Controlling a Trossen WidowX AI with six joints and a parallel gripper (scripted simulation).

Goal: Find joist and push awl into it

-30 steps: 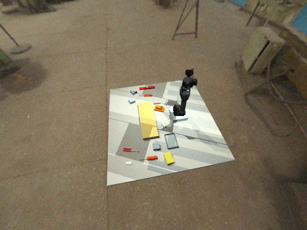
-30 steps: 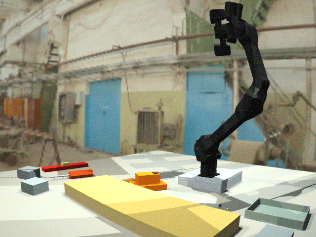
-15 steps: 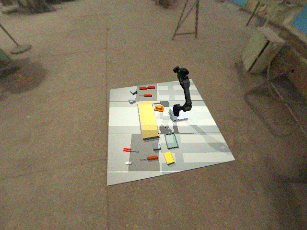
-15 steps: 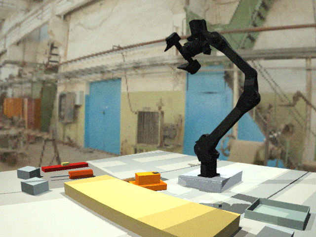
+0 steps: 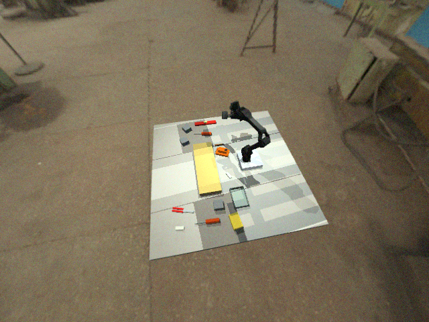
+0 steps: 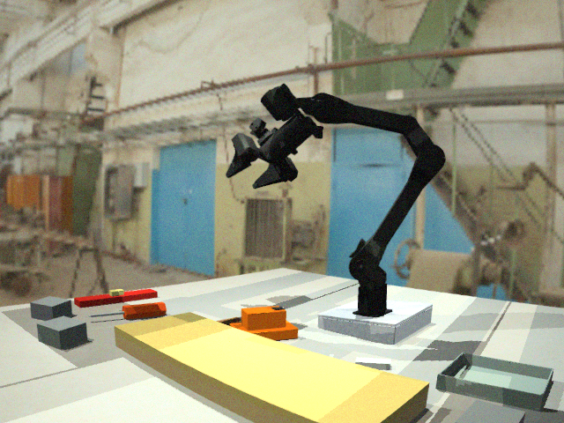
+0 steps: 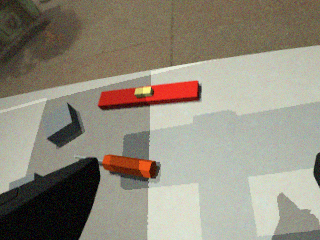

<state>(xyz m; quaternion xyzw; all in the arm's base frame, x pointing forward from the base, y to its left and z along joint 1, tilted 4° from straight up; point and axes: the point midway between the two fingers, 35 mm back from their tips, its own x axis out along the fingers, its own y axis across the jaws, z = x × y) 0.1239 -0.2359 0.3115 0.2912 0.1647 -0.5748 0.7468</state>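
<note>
My gripper tip is now 5 cm short of the orange stud finder, 17 cm to the right of it and 26 cm above it. Also, from my gripper tip: awl (6 cm ahead, 6 cm to the left, 30 cm below); then grey tray (2 cm behind, 62 cm to the left, 29 cm below); then red level (20 cm ahead, 26 cm to the right, 29 cm below).
</note>
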